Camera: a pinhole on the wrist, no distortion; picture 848 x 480 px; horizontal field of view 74.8 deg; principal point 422.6 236.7 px. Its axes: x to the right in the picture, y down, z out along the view. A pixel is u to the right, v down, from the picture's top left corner.
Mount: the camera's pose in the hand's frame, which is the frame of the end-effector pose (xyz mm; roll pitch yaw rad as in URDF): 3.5 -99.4 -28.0 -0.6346 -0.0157 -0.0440
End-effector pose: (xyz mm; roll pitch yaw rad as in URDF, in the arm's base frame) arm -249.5 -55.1 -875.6 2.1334 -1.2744 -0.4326
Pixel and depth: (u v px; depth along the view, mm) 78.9 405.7 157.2
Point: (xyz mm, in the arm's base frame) -300.9 -116.8 -962.9
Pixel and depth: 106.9 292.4 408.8
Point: -457.0 -323.2 -1084.1
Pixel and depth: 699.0 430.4 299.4
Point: -339.2 -248.1 -706.8
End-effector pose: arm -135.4 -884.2 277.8 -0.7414 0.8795 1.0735
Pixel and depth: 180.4 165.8 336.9
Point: -328.9 -751.8 480.6
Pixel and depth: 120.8 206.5 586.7
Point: -589.4 -705.7 629.4
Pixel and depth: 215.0 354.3 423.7
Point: -469.6 -778.4 411.3
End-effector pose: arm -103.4 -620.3 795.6 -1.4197 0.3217 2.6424
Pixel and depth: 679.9 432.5 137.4
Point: -187.3 -639.5 763.8
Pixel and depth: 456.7 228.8 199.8
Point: -184.8 -730.4 793.8
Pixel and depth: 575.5 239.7 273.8
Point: -259.2 -762.8 740.0
